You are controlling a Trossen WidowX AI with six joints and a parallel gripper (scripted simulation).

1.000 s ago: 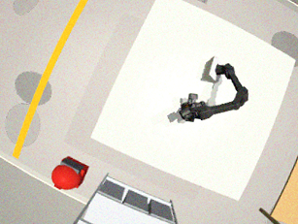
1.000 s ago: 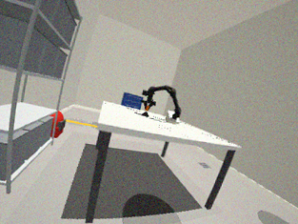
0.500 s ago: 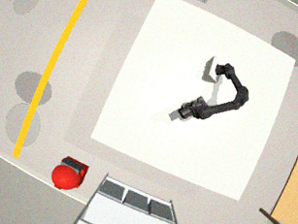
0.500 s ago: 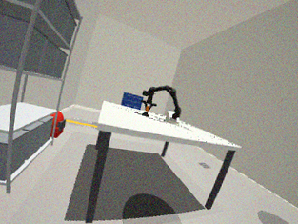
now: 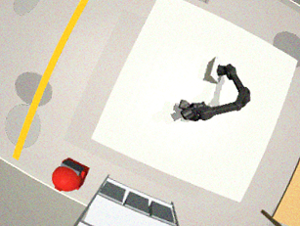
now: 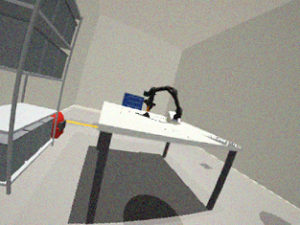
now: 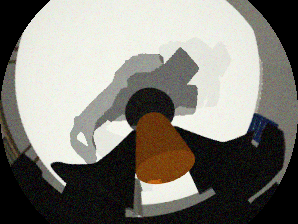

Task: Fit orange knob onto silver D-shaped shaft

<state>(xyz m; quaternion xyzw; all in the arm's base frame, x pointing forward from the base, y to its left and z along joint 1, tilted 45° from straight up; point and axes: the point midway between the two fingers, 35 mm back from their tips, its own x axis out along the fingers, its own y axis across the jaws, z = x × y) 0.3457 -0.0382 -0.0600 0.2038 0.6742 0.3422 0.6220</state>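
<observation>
Now: gripper tip 40 mm above the dark round pedestal. From my gripper tip the other things lie so: orange knob: 30 mm above.
</observation>
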